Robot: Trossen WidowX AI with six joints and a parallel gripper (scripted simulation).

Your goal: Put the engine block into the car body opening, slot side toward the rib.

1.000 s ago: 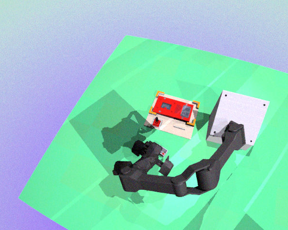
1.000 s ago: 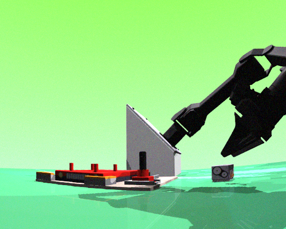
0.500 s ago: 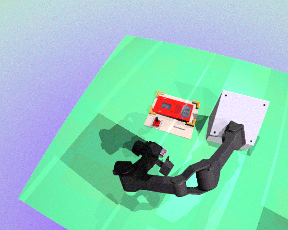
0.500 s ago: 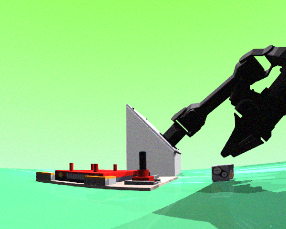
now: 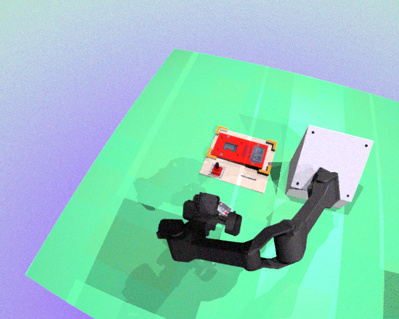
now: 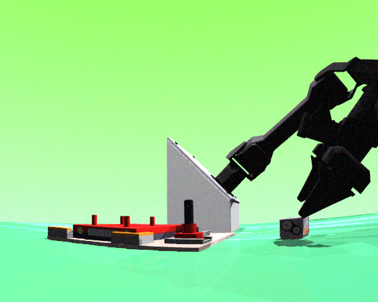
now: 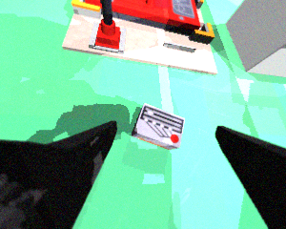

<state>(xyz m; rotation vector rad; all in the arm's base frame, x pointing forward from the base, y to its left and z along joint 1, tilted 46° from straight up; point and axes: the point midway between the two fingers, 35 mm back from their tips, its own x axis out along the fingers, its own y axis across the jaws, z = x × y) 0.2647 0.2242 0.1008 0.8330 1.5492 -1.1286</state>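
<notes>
Right now the grey engine block is 30 mm below my gripper tip and 10 mm to the right of it. From my gripper tip the other things lie so: pale base plate (240 mm to the right, 40 mm ahead, 30 mm below).
</notes>
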